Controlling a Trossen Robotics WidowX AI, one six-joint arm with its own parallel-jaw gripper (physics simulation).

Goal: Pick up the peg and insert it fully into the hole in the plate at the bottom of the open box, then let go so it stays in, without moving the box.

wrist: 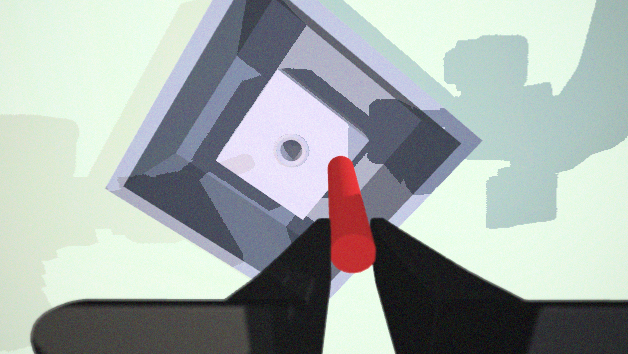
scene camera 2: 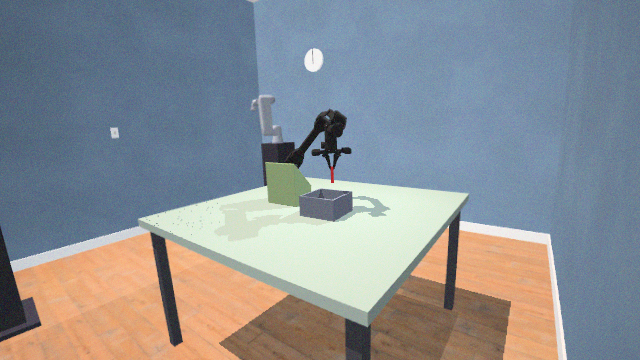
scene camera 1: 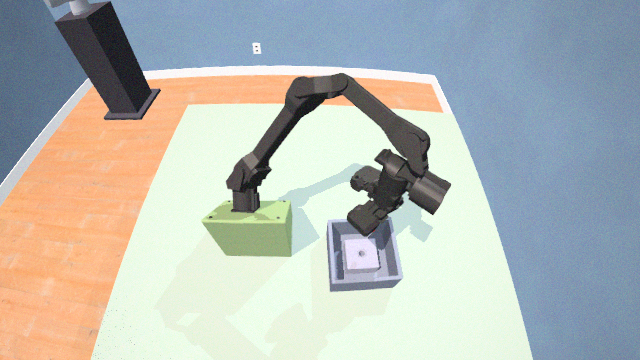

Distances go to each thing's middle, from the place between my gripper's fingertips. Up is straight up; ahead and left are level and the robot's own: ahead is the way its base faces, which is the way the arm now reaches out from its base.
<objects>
Right now the red peg (wrist: 353,250) is 30 mm below my hand. From my hand the other things lie so: grey-blue box (scene camera 1: 388,275): 170 mm below, 30 mm to the right, 20 mm behind; then pale plate (scene camera 1: 360,255): 180 mm below, 30 mm to the right, 20 mm behind.
</objects>
